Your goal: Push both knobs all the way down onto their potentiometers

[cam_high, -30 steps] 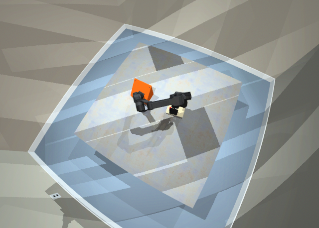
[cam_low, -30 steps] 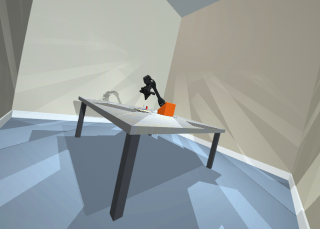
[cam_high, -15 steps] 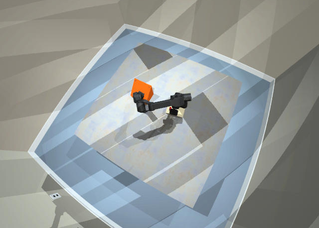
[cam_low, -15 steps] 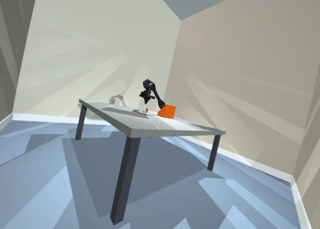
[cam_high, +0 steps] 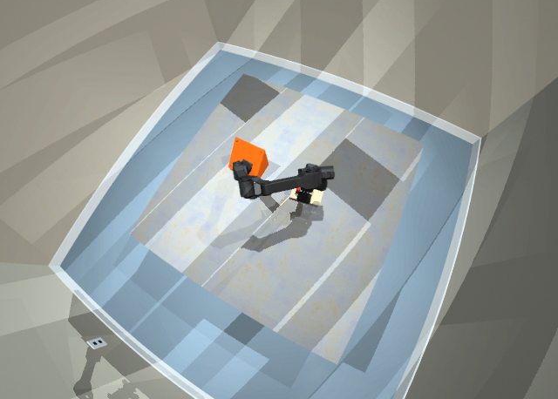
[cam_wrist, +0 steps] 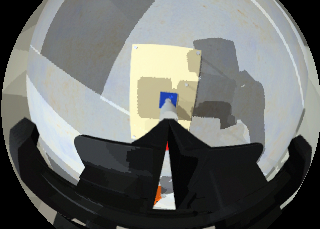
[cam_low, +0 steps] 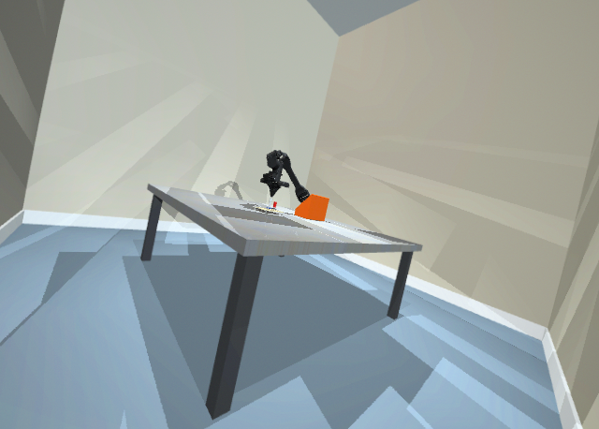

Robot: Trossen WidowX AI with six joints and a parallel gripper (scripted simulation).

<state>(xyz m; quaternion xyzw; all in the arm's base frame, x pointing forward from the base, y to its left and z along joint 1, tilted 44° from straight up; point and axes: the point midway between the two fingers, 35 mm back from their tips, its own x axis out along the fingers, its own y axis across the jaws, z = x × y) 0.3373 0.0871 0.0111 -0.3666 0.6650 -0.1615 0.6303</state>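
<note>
Right now the red knob is 4 cm behind my gripper tip, 1 cm to the right of it and 4 cm below it.
</note>
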